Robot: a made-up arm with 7 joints. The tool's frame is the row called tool.
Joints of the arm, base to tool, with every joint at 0 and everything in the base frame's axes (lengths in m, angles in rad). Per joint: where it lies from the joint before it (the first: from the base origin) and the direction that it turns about. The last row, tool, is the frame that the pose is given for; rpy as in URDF.
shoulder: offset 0 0 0.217 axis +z
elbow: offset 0 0 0 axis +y
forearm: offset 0 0 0.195 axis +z
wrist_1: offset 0.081 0 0 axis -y
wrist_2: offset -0.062 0 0.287 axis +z
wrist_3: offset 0 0 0 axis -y
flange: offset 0.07 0 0 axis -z
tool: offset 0 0 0 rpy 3.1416 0 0
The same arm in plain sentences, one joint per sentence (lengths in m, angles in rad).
The arm has seven revolute joints in a row. What follows holds with every joint at zero, and every direction is one of the base frame's. The first joint lies 0.2170 m along +z from the base frame's origin and turns about +z. The second joint lies at the same point as the first joint and turns about +y. The third joint lies 0.1950 m along +z from the second joint and turns about +z. The fourth joint lies 0.0810 m along +x from the third joint and turns about -y. The fifth joint lies 0.0620 m along -x and 0.2870 m along +z from the fourth joint and turns about +z. The sixth joint lies at the same point as the fifth joint and turns about -y. The seventh joint lies 0.0700 m along +x from the sixth joint and turns about -z. The tool frame, which is the frame that the pose is given for, lies at the same point as the seventh joint; its axes are the base frame's turned by roll -3.1416, pitch 0.0000 and yaw 0.0000 rad (as in URDF: about the fixed x, then y, then z).
